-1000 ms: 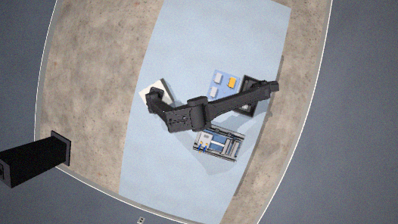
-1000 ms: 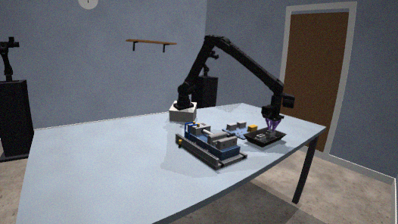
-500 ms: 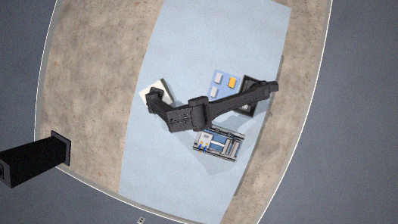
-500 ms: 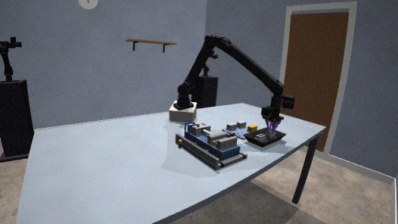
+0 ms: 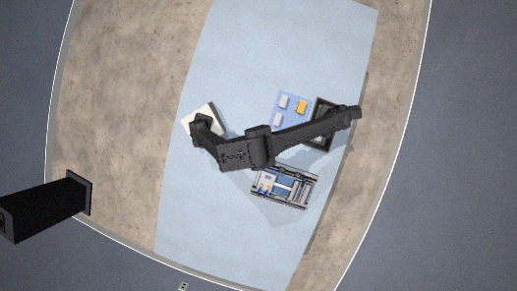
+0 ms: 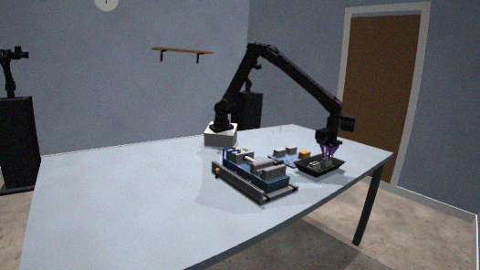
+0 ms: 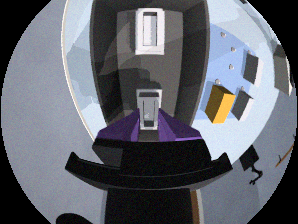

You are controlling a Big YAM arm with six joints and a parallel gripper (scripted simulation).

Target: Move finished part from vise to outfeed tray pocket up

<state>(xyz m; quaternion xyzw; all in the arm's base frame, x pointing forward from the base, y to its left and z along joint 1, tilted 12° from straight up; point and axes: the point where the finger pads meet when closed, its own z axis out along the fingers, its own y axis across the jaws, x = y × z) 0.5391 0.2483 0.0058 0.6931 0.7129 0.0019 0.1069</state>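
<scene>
The orange block is 13 cm behind my hand, 2 cm below it and 1 cm to the right of it. From my hand the other things lie so: blue plate (17 cm behind, 5 cm to the right, 5 cm below).
</scene>
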